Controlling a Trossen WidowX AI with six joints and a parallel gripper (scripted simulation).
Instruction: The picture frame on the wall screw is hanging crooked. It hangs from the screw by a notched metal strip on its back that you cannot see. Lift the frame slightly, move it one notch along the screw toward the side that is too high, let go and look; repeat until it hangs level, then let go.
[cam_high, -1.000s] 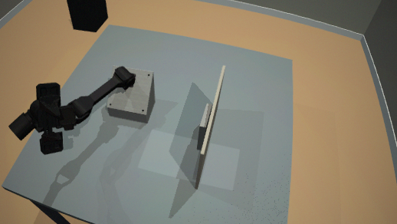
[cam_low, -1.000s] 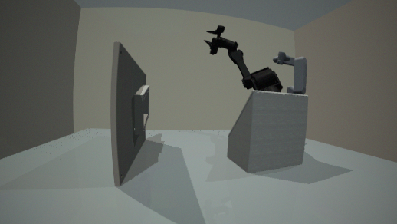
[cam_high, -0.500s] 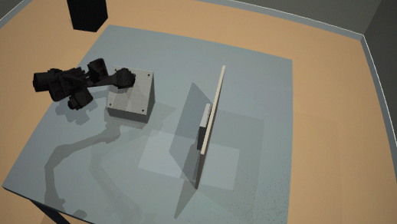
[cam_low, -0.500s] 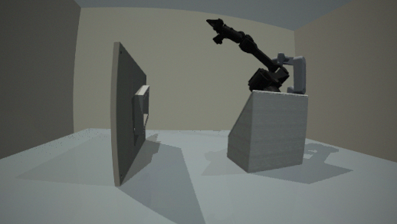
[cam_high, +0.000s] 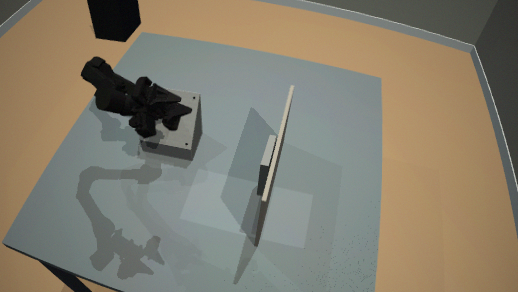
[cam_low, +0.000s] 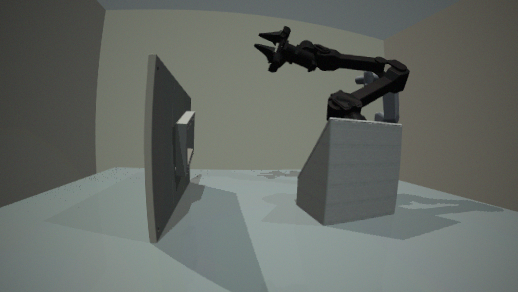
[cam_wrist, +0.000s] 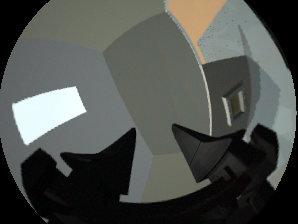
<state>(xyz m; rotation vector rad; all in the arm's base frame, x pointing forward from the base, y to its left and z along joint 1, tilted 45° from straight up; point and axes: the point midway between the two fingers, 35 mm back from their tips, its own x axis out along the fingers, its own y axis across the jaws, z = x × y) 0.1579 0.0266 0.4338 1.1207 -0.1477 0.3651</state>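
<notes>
My gripper tip is now 210 mm short of the picture frame, 140 mm to the right of it and 350 mm above it. Round my gripper tip: wall panel 220 mm ahead, 150 mm to the left, 360 mm below.
</notes>
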